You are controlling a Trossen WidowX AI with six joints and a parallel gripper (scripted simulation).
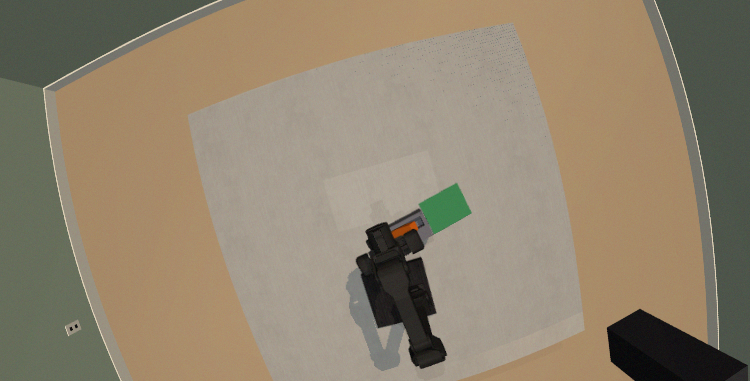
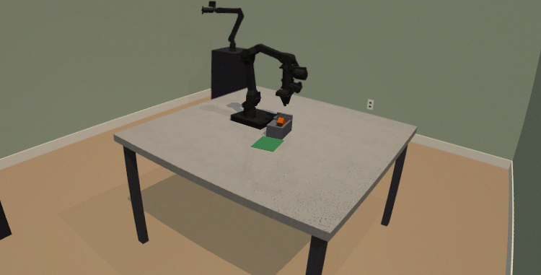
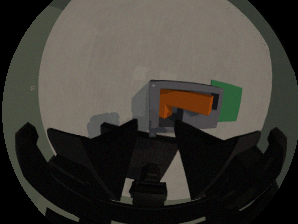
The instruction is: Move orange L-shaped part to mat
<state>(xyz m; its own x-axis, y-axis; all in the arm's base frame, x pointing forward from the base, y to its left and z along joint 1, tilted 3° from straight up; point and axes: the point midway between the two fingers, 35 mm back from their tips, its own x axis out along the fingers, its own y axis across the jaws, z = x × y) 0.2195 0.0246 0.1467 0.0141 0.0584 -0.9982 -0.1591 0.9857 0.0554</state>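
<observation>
Now: the orange L-shaped part 100 mm below my gripper tip and 40 mm to the right of it. From my gripper tip the other things lie so: green mat: 220 mm to the right, 160 mm below, 30 mm ahead.
</observation>
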